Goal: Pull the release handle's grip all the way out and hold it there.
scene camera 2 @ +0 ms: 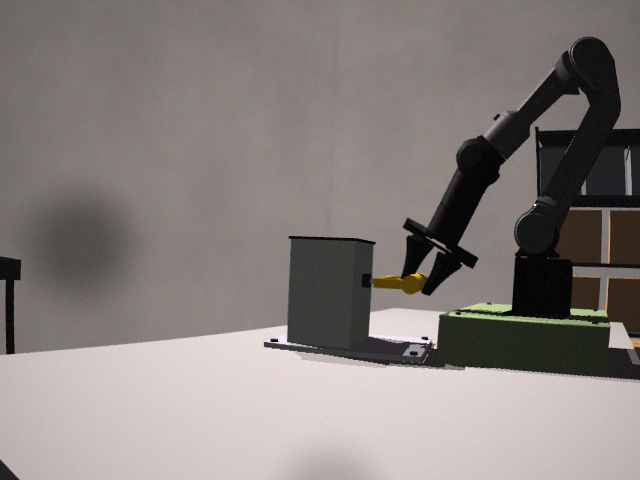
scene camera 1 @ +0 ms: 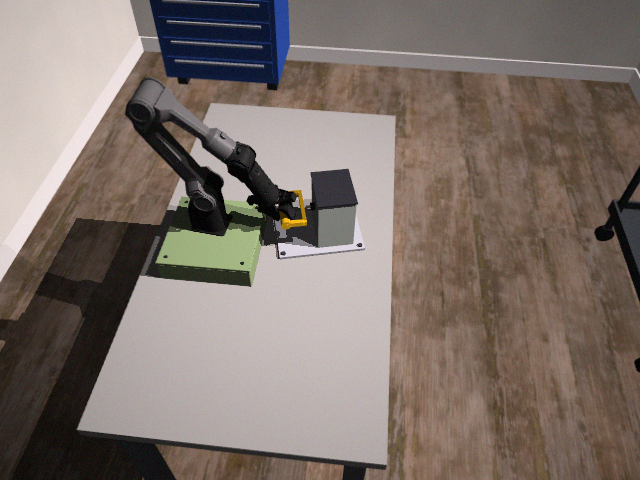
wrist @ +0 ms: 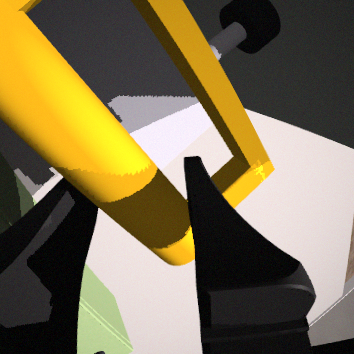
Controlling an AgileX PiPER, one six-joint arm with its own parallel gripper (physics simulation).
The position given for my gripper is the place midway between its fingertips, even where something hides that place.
Note:
In view: my gripper point(scene camera 2: 415, 287) and a base plate point(scene camera 2: 410, 349).
My gripper also shows in scene camera 1 point(scene camera 1: 286, 217) and in the wrist view point(wrist: 137, 180). The base plate is seen too in the wrist view point(wrist: 118, 57).

